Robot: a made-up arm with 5 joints.
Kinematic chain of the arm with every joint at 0, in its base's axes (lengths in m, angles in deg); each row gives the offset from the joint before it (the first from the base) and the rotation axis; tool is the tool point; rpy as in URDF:
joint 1: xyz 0.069 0 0.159 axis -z
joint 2: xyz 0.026 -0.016 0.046 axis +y
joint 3: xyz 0.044 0 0.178 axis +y
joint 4: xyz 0.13 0 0.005 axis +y
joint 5: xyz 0.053 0.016 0 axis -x
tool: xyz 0 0 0 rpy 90 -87.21 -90
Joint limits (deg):
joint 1: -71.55..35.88
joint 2: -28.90..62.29
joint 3: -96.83..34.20
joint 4: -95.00..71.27
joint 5: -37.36..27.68
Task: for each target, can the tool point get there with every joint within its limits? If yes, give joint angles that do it. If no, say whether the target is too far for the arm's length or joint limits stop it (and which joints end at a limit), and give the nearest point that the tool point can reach.
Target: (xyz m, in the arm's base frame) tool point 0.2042 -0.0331 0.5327
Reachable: yes | joints 13.75 -6.93 -36.33 -46.98 -19.45
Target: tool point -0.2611 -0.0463 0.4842
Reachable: no: too far | nearest point -0.0840 -0.0215 0.4846 | short by 0.179 m
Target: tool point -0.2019 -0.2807 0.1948
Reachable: no: joint limits stop it (at a limit: joint 2, joint 3, joint 4) | nearest point -0.0294 -0.1019 0.4501 | short by 0.356 m
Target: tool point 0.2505 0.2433 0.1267
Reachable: yes | joints -53.28 54.52 -4.35 17.76 9.05
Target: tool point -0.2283 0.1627 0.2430
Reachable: no: joint limits stop it (at a limit: joint 2, joint 3, joint 4) | nearest point -0.0553 0.0680 0.4501 | short by 0.286 m
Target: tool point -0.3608 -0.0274 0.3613
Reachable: no: too far | nearest point -0.0818 -0.0096 0.4661 | short by 0.299 m
